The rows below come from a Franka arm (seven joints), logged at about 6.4 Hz.
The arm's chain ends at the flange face. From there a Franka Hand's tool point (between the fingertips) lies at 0.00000 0.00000 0.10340 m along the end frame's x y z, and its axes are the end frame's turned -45 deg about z.
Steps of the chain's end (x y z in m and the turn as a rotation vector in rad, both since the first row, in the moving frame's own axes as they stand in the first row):
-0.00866, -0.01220, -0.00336, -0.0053, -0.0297, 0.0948
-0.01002, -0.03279, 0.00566, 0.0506, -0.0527, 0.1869
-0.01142, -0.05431, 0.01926, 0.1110, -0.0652, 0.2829
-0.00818, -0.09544, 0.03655, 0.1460, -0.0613, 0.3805
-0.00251, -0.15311, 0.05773, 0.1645, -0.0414, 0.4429
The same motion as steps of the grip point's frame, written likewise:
0.00003, -0.01665, -0.00341, 0.0173, -0.0247, 0.0948
0.01665, -0.03779, 0.00538, 0.0730, -0.0015, 0.1869
0.03543, -0.05868, 0.01841, 0.1246, 0.0324, 0.2829
0.07056, -0.08684, 0.03527, 0.1466, 0.0599, 0.3805
0.11843, -0.12258, 0.05627, 0.1456, 0.0870, 0.4429

